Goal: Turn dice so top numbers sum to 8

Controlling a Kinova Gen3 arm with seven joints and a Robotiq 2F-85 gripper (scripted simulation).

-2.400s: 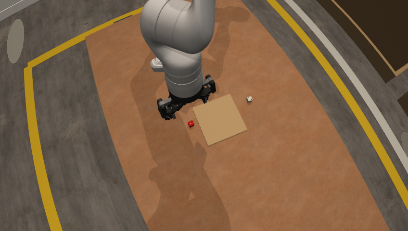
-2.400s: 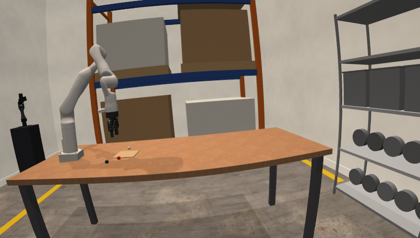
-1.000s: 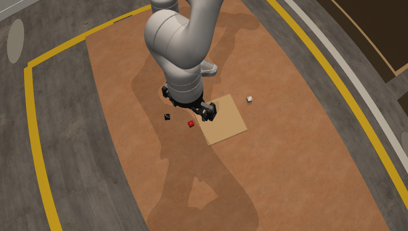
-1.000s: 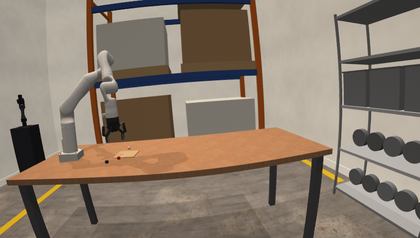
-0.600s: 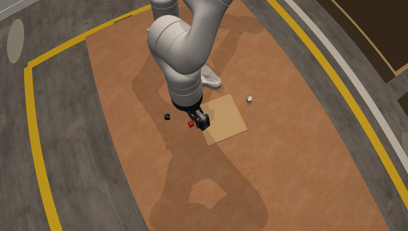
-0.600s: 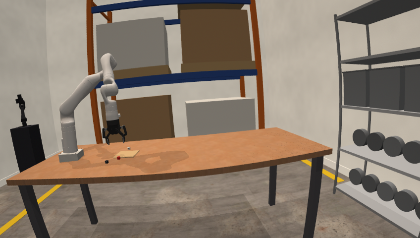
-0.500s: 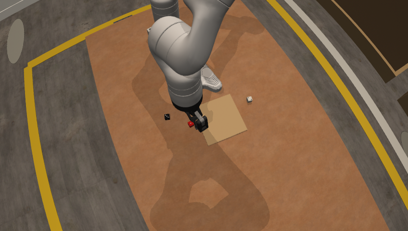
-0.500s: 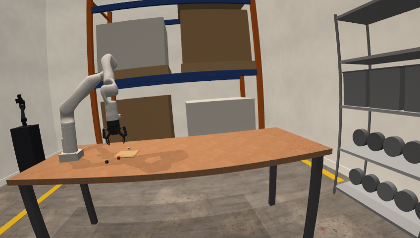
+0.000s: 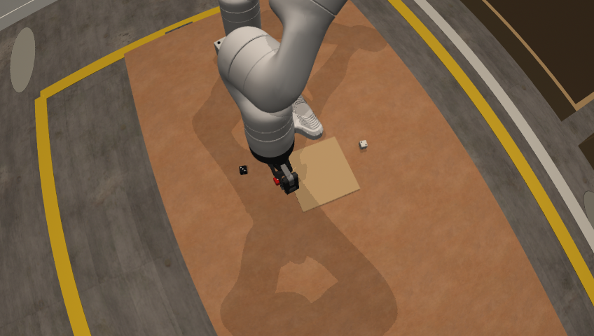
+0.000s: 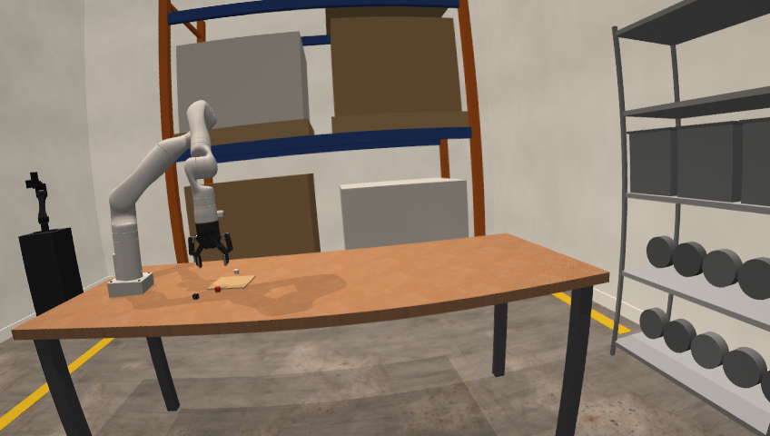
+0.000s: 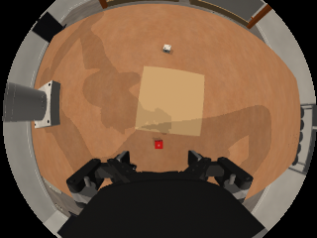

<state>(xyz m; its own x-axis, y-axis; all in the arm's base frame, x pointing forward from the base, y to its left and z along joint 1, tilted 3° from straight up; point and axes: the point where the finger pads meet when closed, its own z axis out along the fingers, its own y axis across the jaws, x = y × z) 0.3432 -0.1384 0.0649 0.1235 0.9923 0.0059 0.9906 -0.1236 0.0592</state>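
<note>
The red die lies 90 mm below my hand. The rest, counted from my hand: black die (90 mm below, 70 mm behind, 50 mm to the right); tan mat (90 mm to the left, 90 mm below, 40 mm ahead); white die (210 mm to the left, 90 mm below, 50 mm ahead).
</note>
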